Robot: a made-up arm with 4 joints. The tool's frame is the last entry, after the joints. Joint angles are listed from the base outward. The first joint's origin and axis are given. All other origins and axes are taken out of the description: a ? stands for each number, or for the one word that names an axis. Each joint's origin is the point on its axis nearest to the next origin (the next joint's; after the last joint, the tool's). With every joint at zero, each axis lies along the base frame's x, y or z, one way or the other. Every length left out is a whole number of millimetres.
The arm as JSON. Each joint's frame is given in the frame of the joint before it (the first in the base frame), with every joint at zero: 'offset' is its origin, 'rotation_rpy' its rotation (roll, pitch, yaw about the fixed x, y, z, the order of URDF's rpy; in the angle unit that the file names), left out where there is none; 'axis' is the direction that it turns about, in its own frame. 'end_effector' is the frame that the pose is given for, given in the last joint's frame.
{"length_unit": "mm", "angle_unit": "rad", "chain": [
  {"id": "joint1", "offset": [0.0, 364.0, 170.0], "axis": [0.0, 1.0, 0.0]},
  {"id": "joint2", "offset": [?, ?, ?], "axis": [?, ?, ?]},
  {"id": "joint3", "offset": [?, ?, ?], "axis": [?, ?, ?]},
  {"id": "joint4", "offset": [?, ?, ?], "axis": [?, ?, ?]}
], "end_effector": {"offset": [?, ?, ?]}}
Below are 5 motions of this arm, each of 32 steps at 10 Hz.
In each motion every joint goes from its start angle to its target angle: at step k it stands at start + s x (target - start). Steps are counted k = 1, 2, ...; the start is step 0. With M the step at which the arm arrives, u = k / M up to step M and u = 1 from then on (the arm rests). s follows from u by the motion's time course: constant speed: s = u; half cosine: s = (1 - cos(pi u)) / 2; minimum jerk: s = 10 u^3 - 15 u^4 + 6 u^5.
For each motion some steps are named. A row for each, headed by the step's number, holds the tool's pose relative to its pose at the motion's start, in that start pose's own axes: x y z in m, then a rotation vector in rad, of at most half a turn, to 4 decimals.
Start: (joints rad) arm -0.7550 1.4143 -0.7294 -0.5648
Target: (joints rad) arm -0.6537 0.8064 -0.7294 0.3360
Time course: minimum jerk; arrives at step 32
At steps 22, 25, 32:
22: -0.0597 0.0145 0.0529 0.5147 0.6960 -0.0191
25: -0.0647 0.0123 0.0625 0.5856 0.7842 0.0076
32: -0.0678 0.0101 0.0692 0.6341 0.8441 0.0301

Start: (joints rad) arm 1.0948 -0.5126 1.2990 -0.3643
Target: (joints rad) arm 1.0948 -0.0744 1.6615 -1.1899
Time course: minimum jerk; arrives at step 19
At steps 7, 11, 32:
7: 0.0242 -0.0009 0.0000 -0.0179 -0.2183 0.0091
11: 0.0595 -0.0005 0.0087 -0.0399 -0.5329 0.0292
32: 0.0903 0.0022 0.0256 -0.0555 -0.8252 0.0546

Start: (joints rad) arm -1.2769 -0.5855 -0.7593 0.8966
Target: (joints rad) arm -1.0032 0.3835 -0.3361 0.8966
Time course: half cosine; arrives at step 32
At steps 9, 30, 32:
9: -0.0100 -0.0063 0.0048 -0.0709 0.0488 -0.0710
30: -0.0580 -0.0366 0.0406 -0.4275 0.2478 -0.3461
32: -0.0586 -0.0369 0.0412 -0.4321 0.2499 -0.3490

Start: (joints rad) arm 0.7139 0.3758 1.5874 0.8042
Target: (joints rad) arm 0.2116 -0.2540 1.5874 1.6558
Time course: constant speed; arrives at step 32
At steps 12, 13, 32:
12: 0.0064 -0.0588 0.0088 -0.0163 0.2719 0.2989
13: 0.0077 -0.0642 0.0103 -0.0226 0.2960 0.3239
32: 0.0631 -0.1637 0.0610 -0.2824 0.7821 0.7722

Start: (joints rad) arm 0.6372 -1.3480 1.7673 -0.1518
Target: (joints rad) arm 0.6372 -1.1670 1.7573 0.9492
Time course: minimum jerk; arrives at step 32
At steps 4, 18, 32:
4: -0.0017 -0.0001 0.0007 -0.0030 0.0177 0.0004
18: -0.0549 0.0010 0.0472 -0.1178 0.6774 -0.0223
32: -0.0705 0.0092 0.0907 -0.1852 1.0975 -0.0780

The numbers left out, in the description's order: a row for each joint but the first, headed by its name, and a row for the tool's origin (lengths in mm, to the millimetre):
joint2: xyz -172.0 0.0 -43.0, axis -1.0 0.0 0.0
joint3: xyz 0.0 -8.0 -40.0, axis 1.0 0.0 0.0
joint4: xyz 0.0 -8.0 62.0, axis 0.0 1.0 0.0
tool: xyz -32.0 0.0 -100.0

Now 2 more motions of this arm.
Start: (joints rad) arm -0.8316 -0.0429 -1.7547 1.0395
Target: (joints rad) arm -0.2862 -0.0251 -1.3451 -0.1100
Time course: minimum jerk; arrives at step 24
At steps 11, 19, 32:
11: 0.0535 -0.0578 -0.0175 -0.0500 -0.4955 0.2816
19: 0.1108 -0.0930 0.0027 0.0709 -1.0171 0.6507
32: 0.1161 -0.0951 0.0074 0.1009 -1.0746 0.6957

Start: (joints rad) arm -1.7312 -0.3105 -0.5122 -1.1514
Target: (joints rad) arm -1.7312 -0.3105 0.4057 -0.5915
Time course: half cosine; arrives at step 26
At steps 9, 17, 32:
9: -0.0158 0.0048 0.0053 0.1167 0.1491 -0.2165
17: -0.0351 0.0225 0.0220 0.3957 0.3944 -0.5491
32: -0.0401 0.0340 0.0359 0.5982 0.5196 -0.7112

